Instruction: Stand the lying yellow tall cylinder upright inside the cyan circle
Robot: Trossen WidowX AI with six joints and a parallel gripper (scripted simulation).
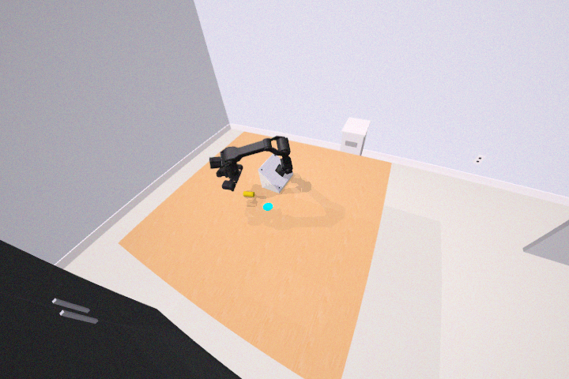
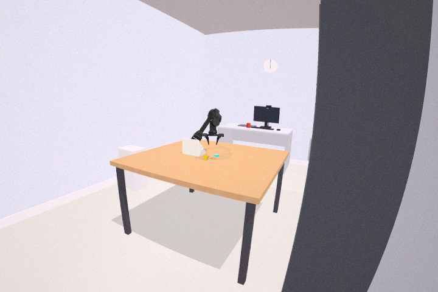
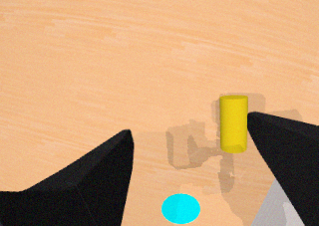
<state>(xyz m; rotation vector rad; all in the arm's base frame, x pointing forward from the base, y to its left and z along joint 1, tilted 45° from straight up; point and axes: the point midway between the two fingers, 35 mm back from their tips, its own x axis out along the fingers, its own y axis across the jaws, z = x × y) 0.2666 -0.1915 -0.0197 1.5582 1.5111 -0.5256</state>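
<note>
Now: the yellow tall cylinder 70 mm behind my gripper tip, 20 mm to the left of it and 120 mm below it. Also, from my gripper tip: cyan circle: 30 mm behind, 180 mm to the left, 140 mm below.
</note>
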